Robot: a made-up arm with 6 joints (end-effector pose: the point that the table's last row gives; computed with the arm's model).
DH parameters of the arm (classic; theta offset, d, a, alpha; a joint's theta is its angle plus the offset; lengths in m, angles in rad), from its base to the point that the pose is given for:
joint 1: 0 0.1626 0 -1.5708
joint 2: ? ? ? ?
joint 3: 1.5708 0.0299 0 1.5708
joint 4: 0 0.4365 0 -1.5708
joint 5: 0 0 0 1.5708
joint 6: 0 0.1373 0 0
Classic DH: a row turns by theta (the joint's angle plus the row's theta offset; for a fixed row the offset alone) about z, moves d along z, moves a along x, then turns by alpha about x.
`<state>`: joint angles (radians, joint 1 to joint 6).
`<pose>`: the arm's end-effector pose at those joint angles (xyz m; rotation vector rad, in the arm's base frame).
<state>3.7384 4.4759 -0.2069 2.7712 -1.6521 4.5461</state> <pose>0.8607 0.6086 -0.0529 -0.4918 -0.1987 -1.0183</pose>
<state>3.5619 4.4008 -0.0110 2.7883 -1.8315 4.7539</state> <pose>0.9265 0.4316 -0.0405 -0.2509 -0.2562 -0.9961</pose>
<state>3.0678 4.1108 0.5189 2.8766 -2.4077 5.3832</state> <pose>0.8595 -0.0694 -0.1346 0.0805 -0.8066 -0.8014</pose>
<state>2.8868 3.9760 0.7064 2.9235 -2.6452 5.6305</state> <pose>0.7569 -0.2134 -0.2079 0.0154 -1.0821 -0.7001</pose>
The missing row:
joint 2: -1.5708 0 0.6326 0
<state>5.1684 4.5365 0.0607 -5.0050 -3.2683 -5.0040</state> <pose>-0.3641 0.8480 0.0224 0.6909 1.3004 -0.8269</pose>
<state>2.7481 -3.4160 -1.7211 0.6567 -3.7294 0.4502</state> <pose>-0.4817 0.1173 -0.3685 2.5081 -0.4990 0.7332</pose>
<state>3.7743 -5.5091 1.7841 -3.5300 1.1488 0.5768</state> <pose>-0.6078 -0.5416 0.2676 0.4737 -1.4704 1.0950</pose>
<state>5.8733 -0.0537 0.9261 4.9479 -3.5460 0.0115</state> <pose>0.1852 -0.1052 0.9841 -1.7574 -1.7494 0.8859</pose>
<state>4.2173 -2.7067 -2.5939 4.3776 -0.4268 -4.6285</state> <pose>-0.0267 -0.2253 -0.1151 0.7601 1.1553 -1.8097</pose>
